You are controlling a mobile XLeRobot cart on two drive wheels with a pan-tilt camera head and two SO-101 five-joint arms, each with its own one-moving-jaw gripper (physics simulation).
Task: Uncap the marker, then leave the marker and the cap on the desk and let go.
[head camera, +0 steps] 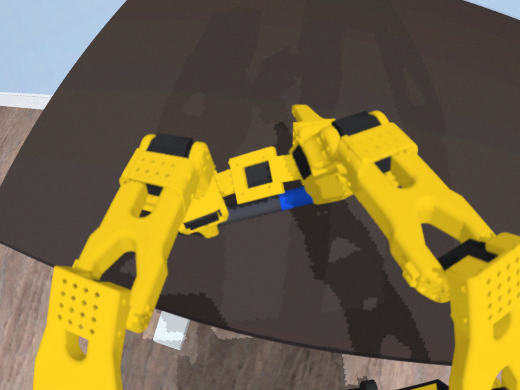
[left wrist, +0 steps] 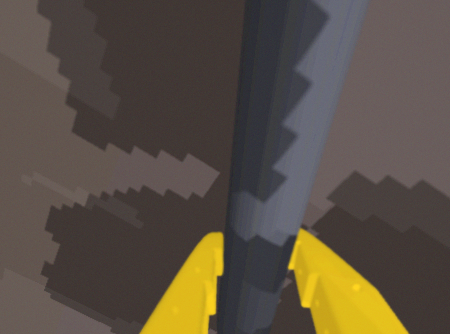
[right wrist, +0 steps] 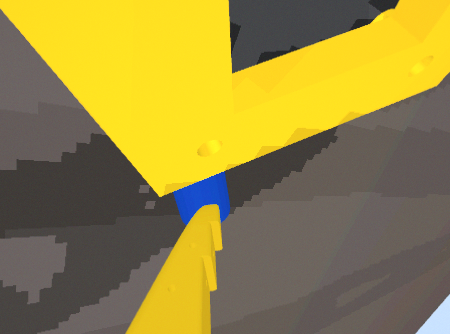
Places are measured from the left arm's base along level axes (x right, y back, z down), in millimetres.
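Pixels of known places: left end effector, tool point: [head camera: 205, 212] [left wrist: 222, 247]; right end effector, tool point: [head camera: 308, 184] [right wrist: 220, 220].
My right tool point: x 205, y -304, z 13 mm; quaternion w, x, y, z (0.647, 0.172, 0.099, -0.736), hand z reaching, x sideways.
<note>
Behind a point stands the place of what it marks.
The marker's grey barrel [head camera: 255, 209] {x 149, y -291, z 35 mm} [left wrist: 280, 125] slants up to the right, with its blue cap [head camera: 296, 199] {x 193, y -298, z 33 mm} [right wrist: 202, 197] {x 210, y -305, z 31 mm} on the right end. My left gripper [head camera: 224, 216] [left wrist: 260, 242] {x 95, y -298, z 45 mm} is shut on the grey barrel, with one jaw on each side. My right gripper [head camera: 320, 190] is open around the cap end. In the right wrist view its notched jaw [right wrist: 197, 270] overlaps the cap's end, and the other jaw is out of the picture. A yellow part hides the rest of the marker there. In the head view the right gripper hides the cap's far end.
The dark round desk [head camera: 260, 280] {x 148, y -218, z 54 mm} lies under both arms and carries their shadows. A yellow square bracket [head camera: 237, 180] {x 135, y -279, z -43 mm} bridges the narrow space between the two wrists, just behind the marker. A white object [head camera: 171, 330] shows beyond the desk's near edge, on the wooden floor.
</note>
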